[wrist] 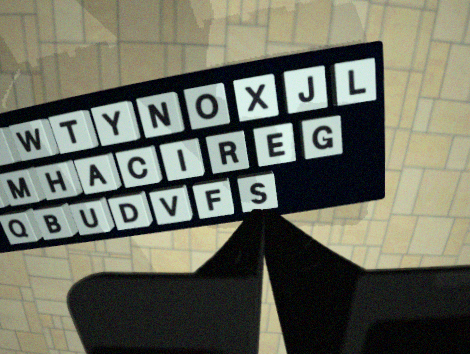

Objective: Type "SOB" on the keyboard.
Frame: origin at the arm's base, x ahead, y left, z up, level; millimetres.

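Where they show: gripper, fingertip midpoint: [261, 218].
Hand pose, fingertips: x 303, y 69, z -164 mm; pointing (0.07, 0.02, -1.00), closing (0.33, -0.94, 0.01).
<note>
After its pixels a point has its place.
A dark keyboard [330, 175] {z -174, x 329, y 43 mm} with white letter keys lies tilted across the wrist view, its left end cut off by the frame. The S key [258, 193] {z -169, x 312, y 74 mm} is at the right end of the bottom row. The O key [206, 106] {z -169, x 341, y 107 mm} is in the top row, between N and X. The B key [52, 223] {z -169, x 264, y 166 mm} is in the bottom row at the left, between Q and U. My gripper [261, 218] {z -164, x 303, y 69 mm} is shut and empty. Its tips show at the lower edge of the S key and cover a small part of it; whether they touch it I cannot tell.
The keyboard lies on a tan tiled surface [420, 240] {z -185, x 308, y -29 mm}. The F key [213, 198] {z -169, x 303, y 92 mm} is directly left of S, and the E key [274, 144] {z -169, x 335, y 75 mm} is above it. Shadows fall on the surface beyond the keyboard.
</note>
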